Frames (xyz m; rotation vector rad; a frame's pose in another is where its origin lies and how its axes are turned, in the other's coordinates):
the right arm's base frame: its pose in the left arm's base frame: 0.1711 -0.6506 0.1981 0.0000 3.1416 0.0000
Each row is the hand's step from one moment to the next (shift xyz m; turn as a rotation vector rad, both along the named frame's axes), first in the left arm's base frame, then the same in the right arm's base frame.
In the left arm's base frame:
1: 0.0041 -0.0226 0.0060 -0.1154 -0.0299 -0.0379
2: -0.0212 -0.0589 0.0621 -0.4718 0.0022 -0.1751
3: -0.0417 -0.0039 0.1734 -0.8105 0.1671 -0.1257
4: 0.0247 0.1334 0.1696 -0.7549 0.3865 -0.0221
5: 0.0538 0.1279 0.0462 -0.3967 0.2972 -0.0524
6: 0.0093 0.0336 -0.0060 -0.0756 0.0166 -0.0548
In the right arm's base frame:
1: -0.0041 -0.0226 -0.0060 0.1154 -0.0299 0.0379
2: 0.0212 -0.0589 -0.0621 0.4718 0.0022 0.1751
3: 0.0417 -0.0039 -0.1734 0.8105 0.1671 0.1257
4: -0.0247 0.1334 -0.1696 0.7549 0.3865 0.0221
5: -0.0538 0.1279 -0.0462 0.3967 0.2972 0.0524
6: -0.0093 0.0336 0.0060 0.0756 0.0166 0.0548

